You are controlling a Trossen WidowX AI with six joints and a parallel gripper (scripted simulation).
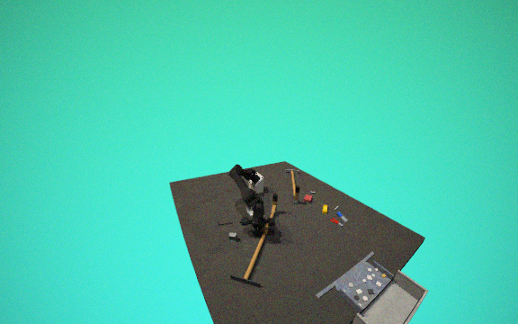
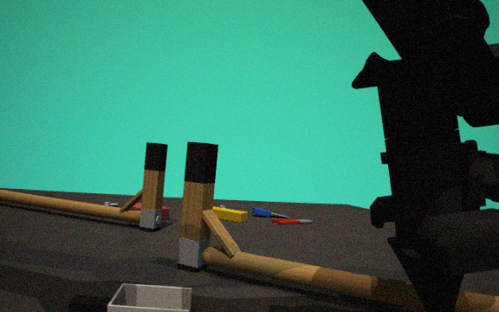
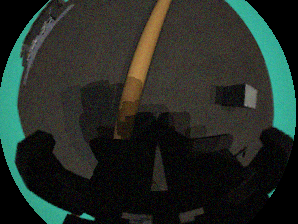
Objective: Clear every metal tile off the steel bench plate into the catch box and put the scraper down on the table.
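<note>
The long scraper is 5 cm above my gripper tip, 4 cm ahead of it and 1 cm to the left of it. From my gripper tip the other things lie so: small grey box (14 cm to the right, 3 cm behind, 1 cm above); then red tool (53 cm to the left, 11 cm ahead, 1 cm below); then yellow block (56 cm to the left, 3 cm behind, 1 cm above).
</note>
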